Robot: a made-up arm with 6 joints.
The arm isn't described. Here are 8 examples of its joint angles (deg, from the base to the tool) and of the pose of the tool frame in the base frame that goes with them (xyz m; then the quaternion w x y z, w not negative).
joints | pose
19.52 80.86 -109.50 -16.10 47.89 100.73 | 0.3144 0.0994 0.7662 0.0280 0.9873 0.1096 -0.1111
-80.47 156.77 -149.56 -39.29 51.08 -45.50 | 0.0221 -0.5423 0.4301 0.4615 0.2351 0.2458 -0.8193
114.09 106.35 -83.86 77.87 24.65 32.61 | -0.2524 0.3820 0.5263 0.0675 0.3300 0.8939 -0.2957
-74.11 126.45 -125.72 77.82 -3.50 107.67 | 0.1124 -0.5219 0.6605 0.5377 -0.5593 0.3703 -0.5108
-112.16 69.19 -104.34 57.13 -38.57 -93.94 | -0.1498 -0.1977 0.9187 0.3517 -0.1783 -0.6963 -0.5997
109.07 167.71 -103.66 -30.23 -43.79 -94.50 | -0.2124 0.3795 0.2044 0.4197 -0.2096 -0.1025 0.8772
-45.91 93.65 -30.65 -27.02 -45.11 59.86 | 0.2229 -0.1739 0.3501 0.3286 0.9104 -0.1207 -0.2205
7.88 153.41 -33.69 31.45 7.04 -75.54 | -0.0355 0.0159 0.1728 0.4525 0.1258 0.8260 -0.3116
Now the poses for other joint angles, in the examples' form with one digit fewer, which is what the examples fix.
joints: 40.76 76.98 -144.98 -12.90 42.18 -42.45
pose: 0.109 0.105 0.961 0.851 0.414 -0.129 0.295
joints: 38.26 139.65 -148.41 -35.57 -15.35 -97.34
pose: 0.390 0.345 0.686 0.866 -0.250 -0.356 0.247
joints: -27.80 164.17 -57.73 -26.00 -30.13 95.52
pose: 0.136 -0.042 0.118 0.111 -0.815 -0.017 0.569
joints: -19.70 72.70 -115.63 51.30 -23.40 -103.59
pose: 0.168 -0.103 0.956 0.766 0.262 -0.571 -0.138
